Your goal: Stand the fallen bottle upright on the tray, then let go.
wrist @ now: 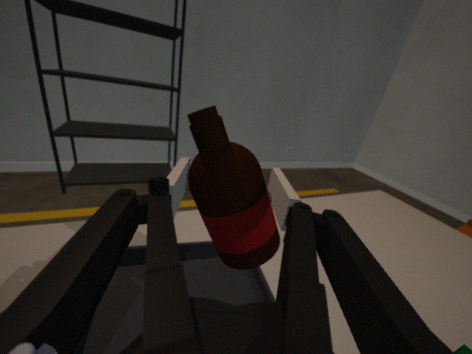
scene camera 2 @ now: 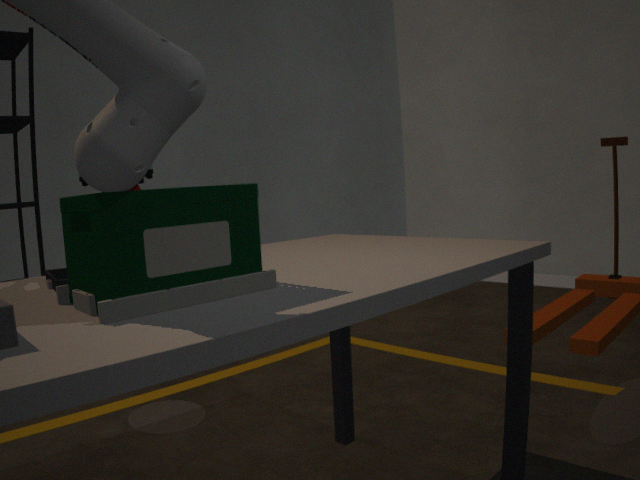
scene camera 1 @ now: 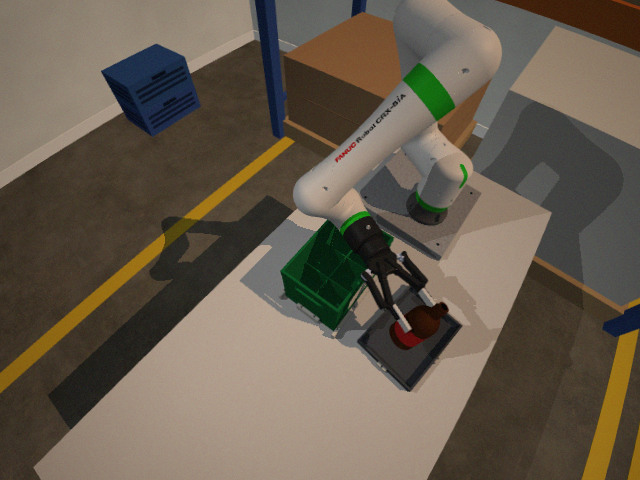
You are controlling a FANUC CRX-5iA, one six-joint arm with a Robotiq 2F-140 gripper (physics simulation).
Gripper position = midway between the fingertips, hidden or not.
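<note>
The gripper (scene camera 1: 423,321) and a brown bottle (scene camera 1: 424,320) are visible. The wrist view, too, shows the gripper (wrist: 230,175) as well as the bottle (wrist: 225,179).
</note>
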